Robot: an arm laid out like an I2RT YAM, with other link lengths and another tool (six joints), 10 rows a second.
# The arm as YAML. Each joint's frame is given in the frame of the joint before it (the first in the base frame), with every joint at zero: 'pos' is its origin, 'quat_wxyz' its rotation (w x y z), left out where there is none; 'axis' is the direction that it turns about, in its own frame. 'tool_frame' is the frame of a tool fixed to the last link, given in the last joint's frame.
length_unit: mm
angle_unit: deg
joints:
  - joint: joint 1
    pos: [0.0, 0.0, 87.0]
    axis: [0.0, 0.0, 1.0]
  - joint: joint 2
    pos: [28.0, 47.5, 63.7]
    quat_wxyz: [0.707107, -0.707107, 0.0, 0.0]
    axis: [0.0, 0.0, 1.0]
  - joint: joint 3
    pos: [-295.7, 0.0, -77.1]
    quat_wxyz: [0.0, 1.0, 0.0, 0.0]
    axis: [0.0, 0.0, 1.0]
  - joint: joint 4
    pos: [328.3, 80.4, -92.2]
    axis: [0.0, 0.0, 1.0]
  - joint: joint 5
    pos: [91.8, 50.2, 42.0]
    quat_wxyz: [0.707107, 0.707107, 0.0, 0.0]
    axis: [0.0, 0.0, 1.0]
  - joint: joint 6
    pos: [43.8, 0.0, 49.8]
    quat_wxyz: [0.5, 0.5, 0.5, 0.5]
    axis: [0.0, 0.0, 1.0]
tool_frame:
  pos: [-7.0, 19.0, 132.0]
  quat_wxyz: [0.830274, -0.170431, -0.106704, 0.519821]
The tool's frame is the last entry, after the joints.
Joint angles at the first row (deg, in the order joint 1, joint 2, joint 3, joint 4, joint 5, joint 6):
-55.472, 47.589, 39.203, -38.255, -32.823, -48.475
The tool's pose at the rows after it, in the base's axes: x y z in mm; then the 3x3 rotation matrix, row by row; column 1 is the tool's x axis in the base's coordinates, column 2 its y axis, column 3 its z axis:
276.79 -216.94 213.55; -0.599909 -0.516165 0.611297; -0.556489 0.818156 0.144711; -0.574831 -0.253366 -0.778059
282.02 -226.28 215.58; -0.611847 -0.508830 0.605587; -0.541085 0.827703 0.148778; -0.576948 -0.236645 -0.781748
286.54 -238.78 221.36; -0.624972 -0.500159 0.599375; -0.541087 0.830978 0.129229; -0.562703 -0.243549 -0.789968
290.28 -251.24 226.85; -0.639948 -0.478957 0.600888; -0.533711 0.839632 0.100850; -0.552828 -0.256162 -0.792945
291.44 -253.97 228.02; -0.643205 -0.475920 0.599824; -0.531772 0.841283 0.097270; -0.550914 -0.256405 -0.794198
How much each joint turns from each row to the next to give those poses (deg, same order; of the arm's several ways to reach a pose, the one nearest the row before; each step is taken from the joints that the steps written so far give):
-0.004, 3.181, 1.864, 1.737, 1.279, 2.565
0.017, 3.011, 2.136, 0.198, 0.462, 0.600
0.000, 2.501, 2.305, 0.493, 1.225, -0.112
-0.029, 1.739, 1.587, 1.204, 1.453, 0.715
0.023, 0.573, 0.526, 0.101, 0.278, 0.107

